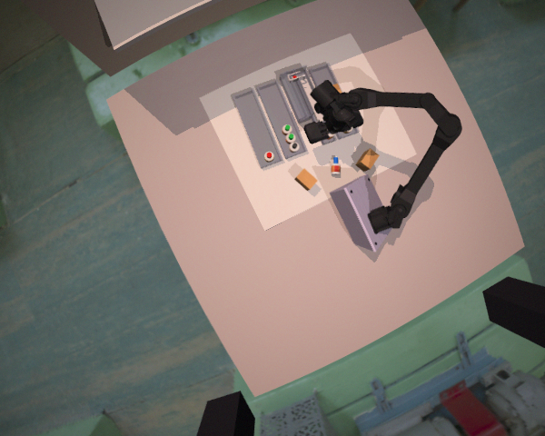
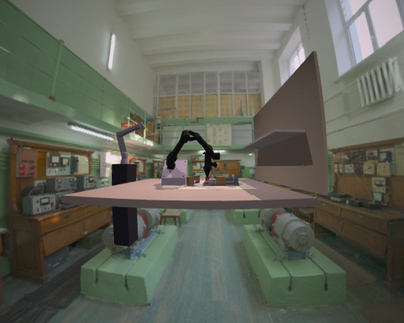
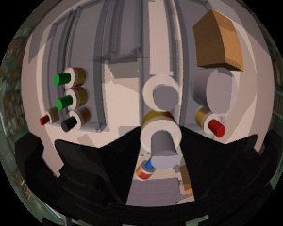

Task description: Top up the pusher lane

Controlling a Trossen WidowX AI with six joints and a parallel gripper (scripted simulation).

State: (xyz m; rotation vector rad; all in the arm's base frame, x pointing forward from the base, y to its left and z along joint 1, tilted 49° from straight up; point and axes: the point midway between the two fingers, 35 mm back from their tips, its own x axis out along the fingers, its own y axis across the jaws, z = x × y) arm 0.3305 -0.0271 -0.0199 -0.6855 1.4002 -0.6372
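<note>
Right now the grey disc is 8 cm to the right of my gripper tip, 4 cm ahead of it and 3 cm below it. From my gripper tip the other things lie so: orange box 11 cm ahead, 8 cm to the right, 2 cm below.
</note>
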